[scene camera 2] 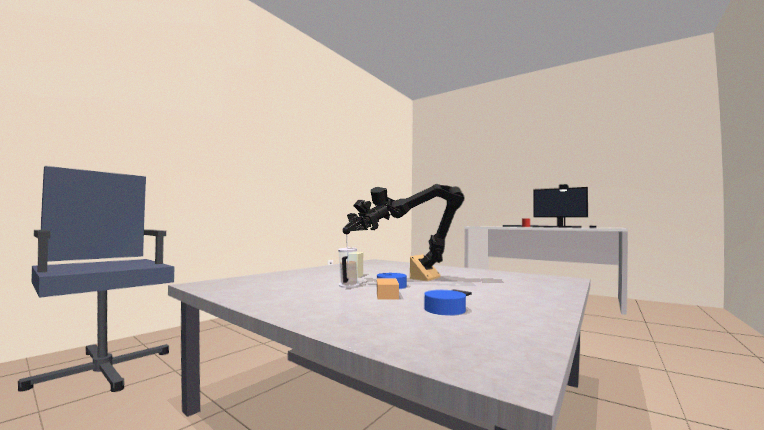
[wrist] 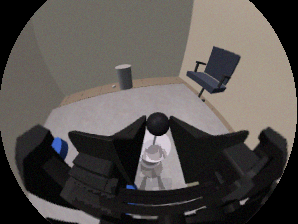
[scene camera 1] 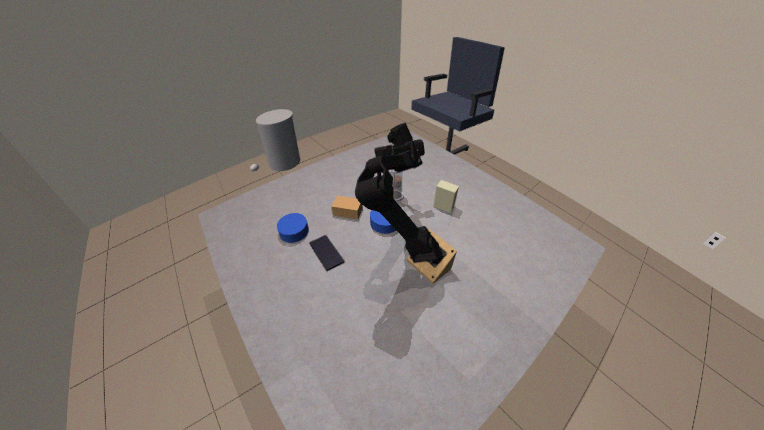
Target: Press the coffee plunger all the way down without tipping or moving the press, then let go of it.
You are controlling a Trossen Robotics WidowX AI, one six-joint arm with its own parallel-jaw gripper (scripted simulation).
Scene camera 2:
my gripper
glass coffee press
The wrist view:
my gripper
glass coffee press
